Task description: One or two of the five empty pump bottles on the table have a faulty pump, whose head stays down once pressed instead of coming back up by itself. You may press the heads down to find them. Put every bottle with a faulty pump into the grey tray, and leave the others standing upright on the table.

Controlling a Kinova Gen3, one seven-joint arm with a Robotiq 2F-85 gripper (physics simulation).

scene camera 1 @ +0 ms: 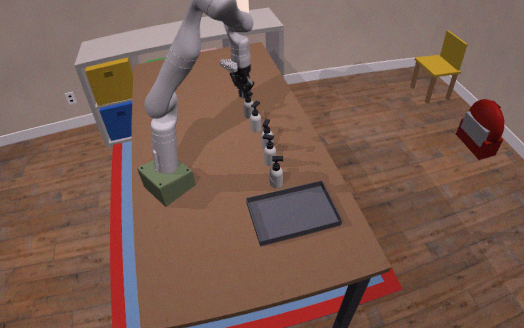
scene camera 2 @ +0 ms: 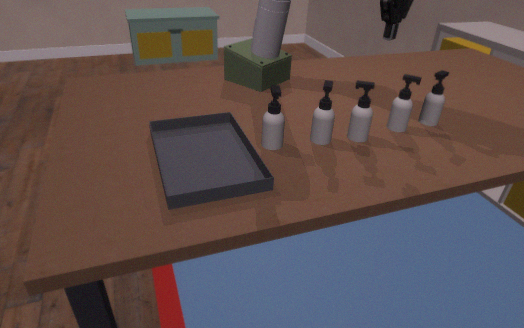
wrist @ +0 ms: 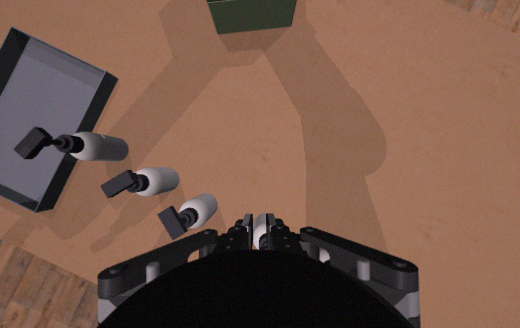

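Observation:
Five white pump bottles with black heads stand upright in a row. The one nearest the tray, the second, the middle one, the fourth and the far one all have raised heads in scene camera 2. The grey tray holds no bottle. My gripper is shut, with a narrow gap and nothing gripped, above the row's far end. A bottle shows beyond its fingertips in the wrist view; its head is partly hidden.
The green base block of the arm stands across the table from the row. The bottles stand close together. A white shelf unit is behind the table's far end.

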